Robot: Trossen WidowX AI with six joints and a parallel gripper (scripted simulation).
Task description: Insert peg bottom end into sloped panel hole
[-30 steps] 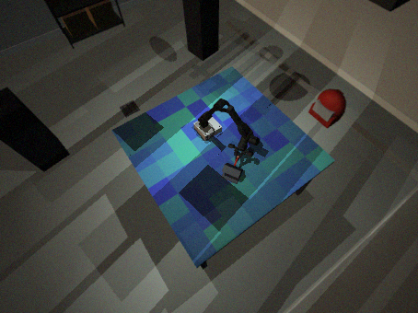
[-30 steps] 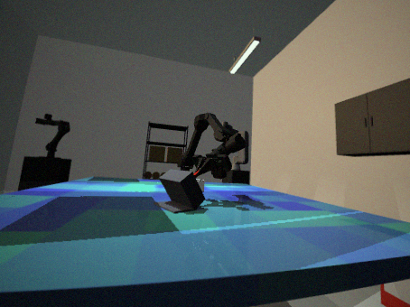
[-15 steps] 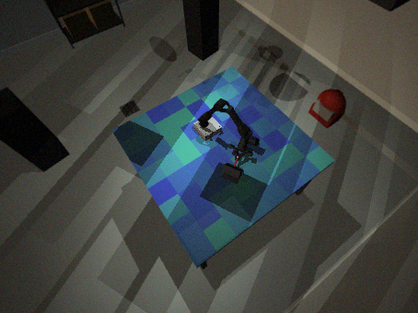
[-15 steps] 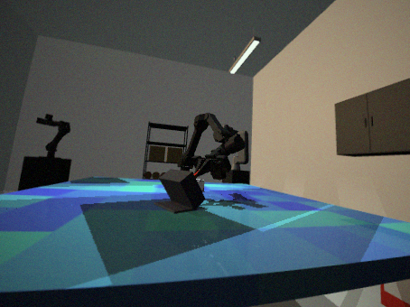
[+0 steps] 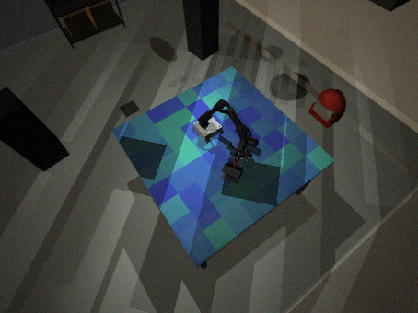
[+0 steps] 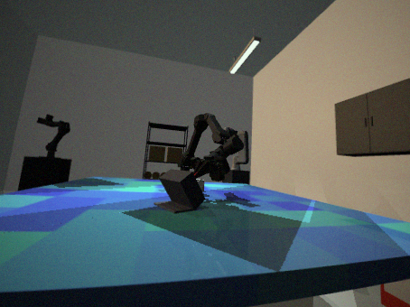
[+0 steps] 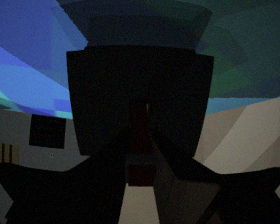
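My gripper tip is 50 mm to the left of the sloped panel, 40 mm above it and 20 mm short of it. From my gripper tip the other things lie so: peg: 10 mm to the left, 10 mm above.
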